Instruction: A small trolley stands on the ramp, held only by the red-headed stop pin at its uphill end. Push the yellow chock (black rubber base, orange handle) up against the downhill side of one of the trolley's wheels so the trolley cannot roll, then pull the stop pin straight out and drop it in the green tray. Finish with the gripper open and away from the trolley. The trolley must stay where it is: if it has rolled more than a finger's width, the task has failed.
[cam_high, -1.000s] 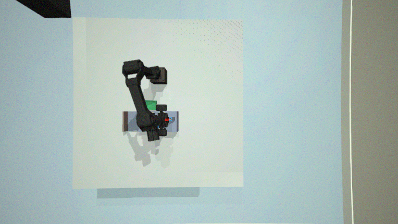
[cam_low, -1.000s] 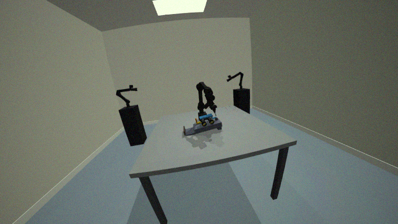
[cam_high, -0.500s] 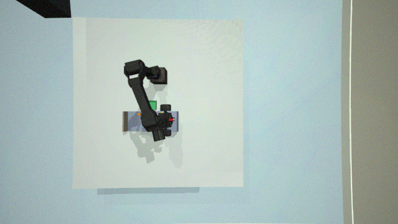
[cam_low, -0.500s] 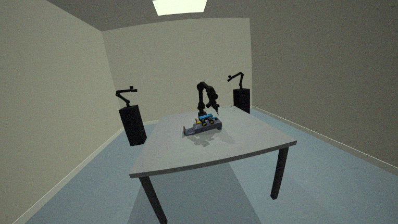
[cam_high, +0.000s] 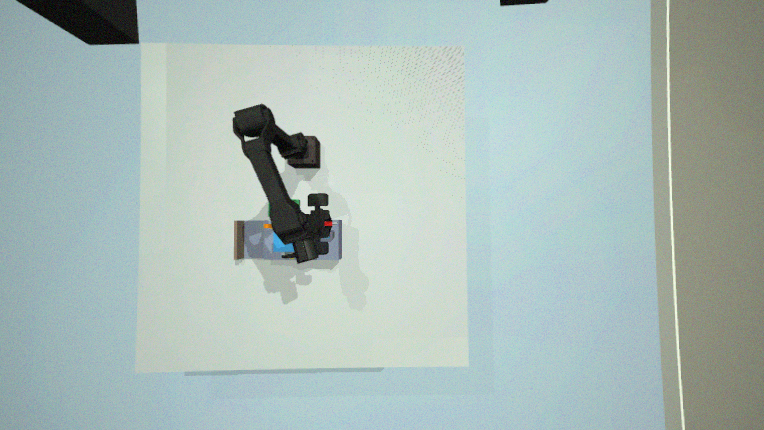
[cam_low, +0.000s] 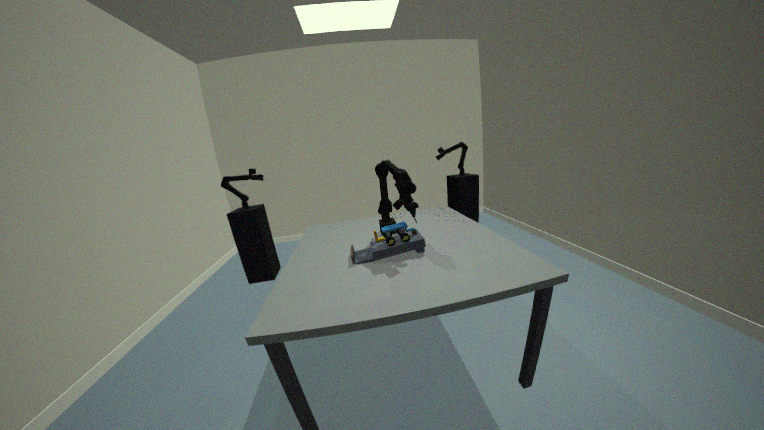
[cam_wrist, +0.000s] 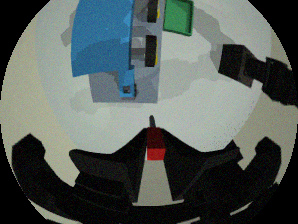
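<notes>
Right now my gripper tip is 7 cm past the green tray, 21 cm to the left of it and 18 cm above it. Also, from my gripper tip: red-headed stop pin right at my gripper tip; grey ramp 5 cm ahead, 13 cm to the right, 13 cm below; blue trolley 5 cm ahead, 13 cm to the right, 6 cm below.
</notes>
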